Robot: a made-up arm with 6 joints.
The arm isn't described. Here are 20 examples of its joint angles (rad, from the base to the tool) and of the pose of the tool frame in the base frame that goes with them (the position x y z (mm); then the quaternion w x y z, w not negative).
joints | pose
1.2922 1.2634 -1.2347 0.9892 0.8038 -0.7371 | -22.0 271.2 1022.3 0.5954 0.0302 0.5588 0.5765
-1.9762 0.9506 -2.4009 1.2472 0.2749 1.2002 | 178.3 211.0 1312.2 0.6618 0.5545 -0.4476 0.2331
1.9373 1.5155 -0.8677 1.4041 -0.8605 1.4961 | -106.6 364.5 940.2 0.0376 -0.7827 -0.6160 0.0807
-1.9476 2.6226 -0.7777 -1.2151 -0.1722 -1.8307 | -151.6 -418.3 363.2 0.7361 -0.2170 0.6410 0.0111
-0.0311 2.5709 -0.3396 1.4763 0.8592 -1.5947 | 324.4 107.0 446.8 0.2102 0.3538 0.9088 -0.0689
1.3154 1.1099 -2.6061 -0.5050 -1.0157 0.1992 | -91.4 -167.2 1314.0 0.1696 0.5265 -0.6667 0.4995
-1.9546 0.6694 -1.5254 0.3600 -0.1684 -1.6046 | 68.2 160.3 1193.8 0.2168 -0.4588 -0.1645 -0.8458
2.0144 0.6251 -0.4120 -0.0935 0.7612 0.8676 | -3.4 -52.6 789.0 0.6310 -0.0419 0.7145 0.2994
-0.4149 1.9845 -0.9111 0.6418 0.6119 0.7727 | 442.4 -76.6 676.5 0.0617 0.7351 0.4276 -0.5225
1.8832 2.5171 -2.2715 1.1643 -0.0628 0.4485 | -295.3 748.0 729.8 0.2821 0.4061 0.8290 0.2612
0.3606 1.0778 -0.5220 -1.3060 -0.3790 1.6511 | 123.1 93.1 861.1 0.7864 0.4076 0.4498 0.1145
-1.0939 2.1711 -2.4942 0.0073 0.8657 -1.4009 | 310.4 -570.5 949.1 0.7327 -0.1883 0.3695 -0.5396
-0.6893 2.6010 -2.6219 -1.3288 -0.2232 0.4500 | 618.0 -501.9 745.2 0.9192 -0.0838 -0.0121 -0.3846
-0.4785 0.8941 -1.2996 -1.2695 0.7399 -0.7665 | -10.0 -72.3 1125.4 0.5861 -0.4571 0.1927 -0.6406
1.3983 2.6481 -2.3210 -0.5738 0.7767 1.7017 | 136.7 766.1 545.2 0.6780 0.3849 0.6212 -0.0794
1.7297 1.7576 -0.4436 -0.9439 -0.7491 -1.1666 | -87.1 353.8 731.3 0.3369 -0.3855 -0.2918 0.8079
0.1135 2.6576 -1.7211 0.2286 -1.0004 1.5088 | 736.8 139.3 522.2 0.3775 0.9195 0.0982 0.0490
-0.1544 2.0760 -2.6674 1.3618 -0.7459 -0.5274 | 536.8 -81.8 1144.2 0.5498 0.7177 -0.4243 -0.0505
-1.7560 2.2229 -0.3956 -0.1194 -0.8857 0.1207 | -37.5 -374.1 546.4 0.3326 0.5768 0.0873 -0.7410
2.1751 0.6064 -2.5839 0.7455 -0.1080 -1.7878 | 298.6 -427.6 1162.5 0.4353 0.7783 -0.3030 0.3360
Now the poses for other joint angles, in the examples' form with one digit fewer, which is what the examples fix.
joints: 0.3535 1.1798 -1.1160 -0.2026 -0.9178 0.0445
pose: 189 116 1096 0.870 0.341 -0.252 0.252
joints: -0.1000 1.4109 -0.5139 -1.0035 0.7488 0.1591
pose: 190 -75 795 0.669 -0.205 0.589 -0.405
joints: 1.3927 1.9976 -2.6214 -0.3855 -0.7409 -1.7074
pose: 64 473 1193 0.680 0.081 -0.728 0.027
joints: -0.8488 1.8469 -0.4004 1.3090 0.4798 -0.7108
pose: 273 -157 672 0.237 0.729 0.474 -0.433
